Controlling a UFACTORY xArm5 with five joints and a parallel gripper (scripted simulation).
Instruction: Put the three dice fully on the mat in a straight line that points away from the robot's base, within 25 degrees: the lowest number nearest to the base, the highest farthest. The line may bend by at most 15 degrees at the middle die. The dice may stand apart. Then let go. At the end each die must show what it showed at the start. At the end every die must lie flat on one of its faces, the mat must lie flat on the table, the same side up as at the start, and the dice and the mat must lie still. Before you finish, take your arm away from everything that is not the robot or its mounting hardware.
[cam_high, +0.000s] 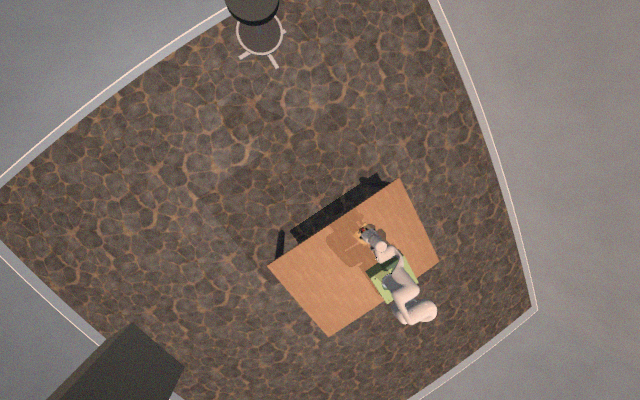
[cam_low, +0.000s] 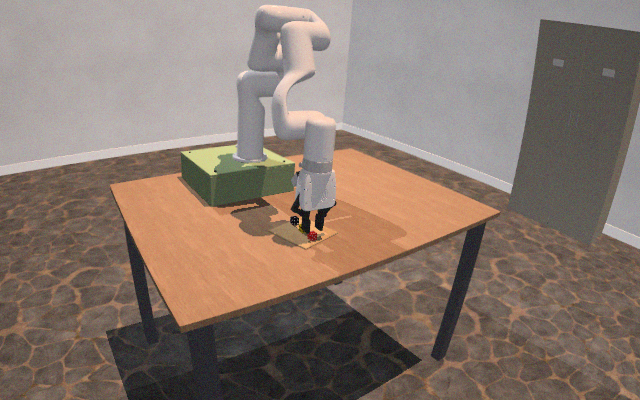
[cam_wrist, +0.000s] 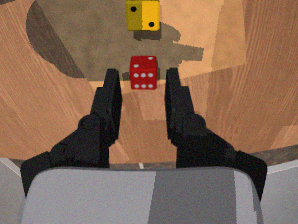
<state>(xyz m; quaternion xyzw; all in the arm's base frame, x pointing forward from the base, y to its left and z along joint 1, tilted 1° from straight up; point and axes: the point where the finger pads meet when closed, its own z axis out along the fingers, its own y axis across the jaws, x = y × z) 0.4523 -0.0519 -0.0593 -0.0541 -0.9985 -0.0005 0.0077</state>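
The red die lies 4 cm below my hand. The rest, counted from my hand: black die: 10 cm behind, 1 cm to the left, 4 cm below; yellow die: 5 cm behind, 1 cm to the left, 4 cm below; tan mat: 5 cm behind, 1 cm to the left, 5 cm below.
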